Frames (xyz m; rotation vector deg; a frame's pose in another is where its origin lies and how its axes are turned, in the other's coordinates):
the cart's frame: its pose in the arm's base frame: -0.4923 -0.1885 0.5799 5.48 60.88 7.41
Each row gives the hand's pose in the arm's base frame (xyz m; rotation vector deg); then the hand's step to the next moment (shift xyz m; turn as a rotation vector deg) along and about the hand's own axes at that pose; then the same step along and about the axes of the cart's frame.
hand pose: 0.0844 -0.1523 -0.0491 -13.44 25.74 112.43
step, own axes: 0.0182 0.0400 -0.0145 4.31 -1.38 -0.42
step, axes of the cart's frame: -0.0122 -0.0045 -0.0444 2.23 3.60 -1.64
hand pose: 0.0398 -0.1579 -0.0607 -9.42 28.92 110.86
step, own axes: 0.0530 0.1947 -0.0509 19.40 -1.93 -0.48
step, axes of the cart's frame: -0.0944 -0.0301 -0.1830 6.06 15.95 -9.45
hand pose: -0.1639 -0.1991 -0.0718 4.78 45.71 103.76
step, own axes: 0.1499 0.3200 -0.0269 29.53 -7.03 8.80
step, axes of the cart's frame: -0.2441 0.0960 -0.2383 9.17 29.73 -5.56
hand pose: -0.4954 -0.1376 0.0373 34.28 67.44 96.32
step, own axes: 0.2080 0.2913 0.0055 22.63 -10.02 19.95
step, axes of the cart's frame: -0.2797 0.2129 -0.0680 12.87 28.14 7.27
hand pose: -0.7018 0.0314 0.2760 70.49 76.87 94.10
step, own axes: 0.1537 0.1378 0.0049 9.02 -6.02 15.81
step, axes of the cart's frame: -0.1495 0.1338 0.0488 10.64 13.58 8.37
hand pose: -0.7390 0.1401 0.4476 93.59 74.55 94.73
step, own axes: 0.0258 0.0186 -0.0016 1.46 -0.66 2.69
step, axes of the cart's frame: -0.0234 0.0173 0.0130 1.59 2.12 1.66
